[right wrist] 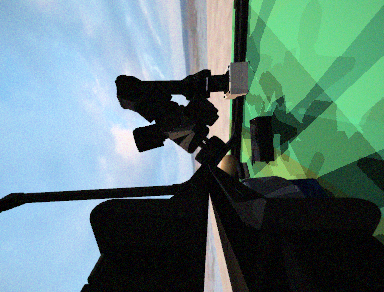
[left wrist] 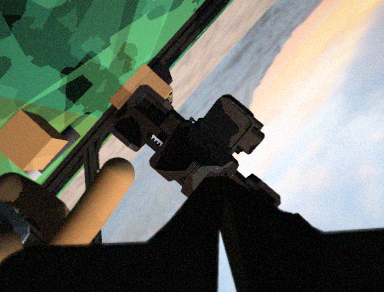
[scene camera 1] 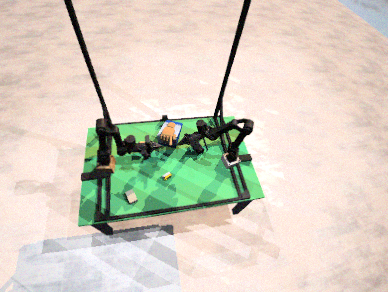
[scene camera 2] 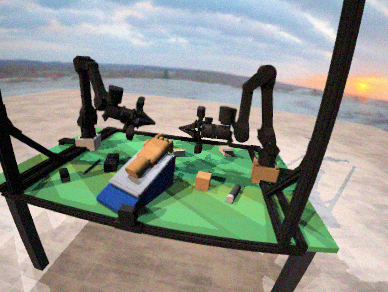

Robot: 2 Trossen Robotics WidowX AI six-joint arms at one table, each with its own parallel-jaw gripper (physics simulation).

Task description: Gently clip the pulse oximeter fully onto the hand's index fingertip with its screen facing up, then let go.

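Pixels of known places: left gripper, fingertip midpoint: (right wrist: 195,128) (left wrist: 215,187) (scene camera 1: 177,144) (scene camera 2: 155,123); right gripper, fingertip midpoint: (right wrist: 207,169) (left wrist: 193,168) (scene camera 1: 161,145) (scene camera 2: 178,127); left arm's base, origin of the base link: (right wrist: 226,83) (scene camera 1: 231,157) (scene camera 2: 88,136); right arm's base, origin of the base link: (scene camera 1: 104,161) (scene camera 2: 266,163).
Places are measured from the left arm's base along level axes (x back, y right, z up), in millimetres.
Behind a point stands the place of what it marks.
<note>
The tan hand (scene camera 1: 169,131) @[y 302, x -369, z 92 mm] (scene camera 2: 151,154) @[y 350, x -373, z 76 mm] lies on a sloped blue-and-white stand (scene camera 2: 120,182) @[y 413, x -280, z -1 mm]. Its index finger (scene camera 1: 170,140) (left wrist: 100,197) points out past the stand, and its tip looks bare in the left wrist view. A small white-and-yellow thing (scene camera 1: 167,176) @[y 32, x -477, z -28 mm] (scene camera 2: 179,152) @[y 61, x -479, z -36 mm], apparently the pulse oximeter, lies on the green table; its screen is too small to make out. My left gripper (scene camera 1: 182,141) @[y 154, x -366, z 130 mm] (scene camera 2: 153,121) @[y 154, x -366, z 130 mm] (left wrist: 215,187) @[y 154, x -366, z 130 mm] is shut and empty, in the air beside the fingers. My right gripper (scene camera 1: 159,146) @[y 183, x -463, z 126 mm] (scene camera 2: 181,129) @[y 183, x -463, z 126 mm] (right wrist: 207,169) @[y 183, x -463, z 126 mm] is shut and empty on their other side.
A pale grey box (scene camera 1: 131,196) @[y -21, x -736, z -29 mm] (scene camera 2: 226,150) @[y 17, x -728, z -29 mm] lies on the green table (scene camera 1: 200,182) @[y -76, x -274, z -59 mm]. An orange cube (scene camera 2: 203,180) @[y 349, x -560, z -17 mm] (left wrist: 22,140) @[y 316, x -541, z -32 mm] and a grey-and-white cylinder (scene camera 2: 233,193) @[y 404, x -662, z -33 mm] lie right of the stand in scene camera 2. Black blocks (scene camera 2: 111,162) @[y 230, x -193, z -25 mm] (scene camera 2: 64,174) @[y 342, x -47, z -29 mm] and a thin dark rod (scene camera 2: 92,166) @[y 222, x -106, z -54 mm] lie left of it.
</note>
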